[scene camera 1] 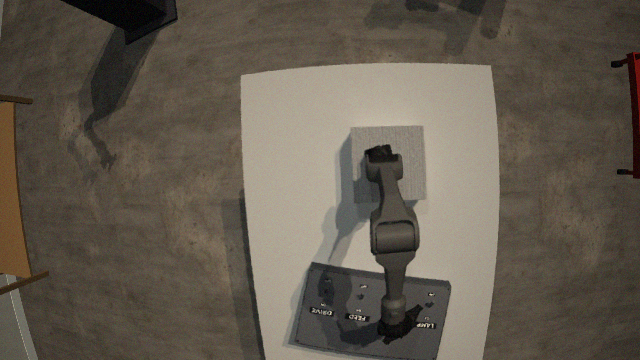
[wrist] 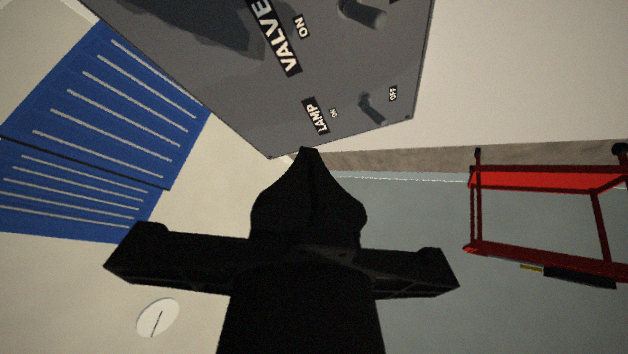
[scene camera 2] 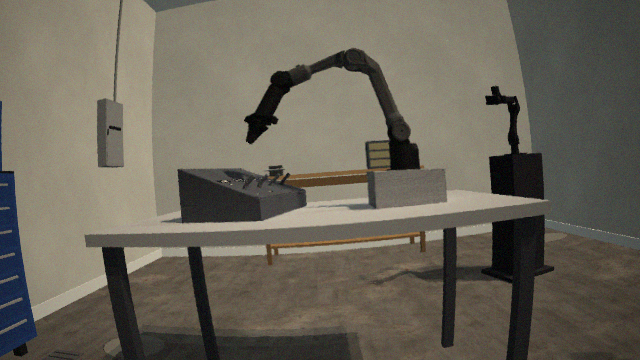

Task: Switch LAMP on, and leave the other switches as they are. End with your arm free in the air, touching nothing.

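Observation:
The dark grey sloped switch panel [scene camera 1: 310,331] [scene camera 2: 220,200] [wrist: 340,65] stands on the table. The LAMP lever [scene camera 1: 429,304] [wrist: 373,110] tilts towards its OFF label [wrist: 393,93], away from its ON label [wrist: 333,112]. The VALVE lever [wrist: 367,15] tilts to the same side; the arm hides it in the top view. The FEED lever [scene camera 1: 360,297] and the DRIVE lever [scene camera 1: 326,291] sit nearer their OFF side, the latter in shadow. My gripper [scene camera 2: 250,141] [wrist: 306,157] is shut and empty, fingers together, high above the panel and touching nothing. Its tips point down.
The white table [scene camera 1: 290,150] [scene camera 2: 320,235] bears the grey base block [scene camera 1: 415,150] [scene camera 2: 410,189] under my arm. A blue cabinet [scene camera 2: 15,260] [wrist: 145,105] and a red cart [scene camera 1: 636,115] [wrist: 540,253] stand away from the table. A black pedestal [scene camera 2: 516,175] carries another arm.

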